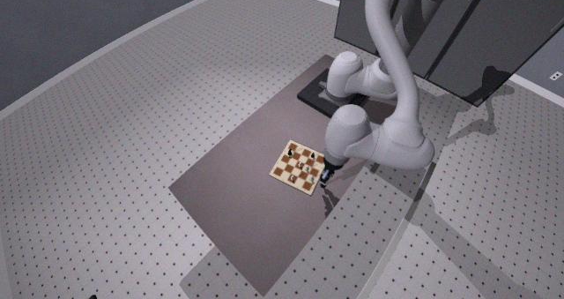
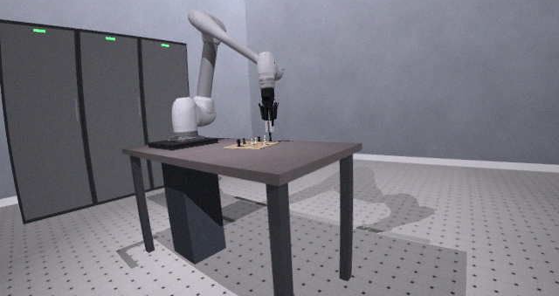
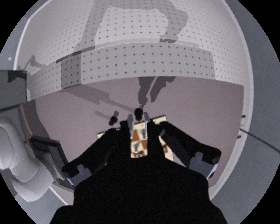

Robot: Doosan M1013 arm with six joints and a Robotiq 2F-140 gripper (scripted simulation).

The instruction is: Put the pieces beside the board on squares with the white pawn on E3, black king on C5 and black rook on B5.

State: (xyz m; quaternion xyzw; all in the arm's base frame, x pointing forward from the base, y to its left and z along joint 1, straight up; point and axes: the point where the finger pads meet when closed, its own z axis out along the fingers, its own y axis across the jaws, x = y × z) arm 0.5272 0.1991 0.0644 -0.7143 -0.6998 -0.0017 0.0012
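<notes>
The black chess piece lies 60 mm below my hand. Also, from my hand: chessboard (20 mm behind, 140 mm to the right, 90 mm below).
</notes>
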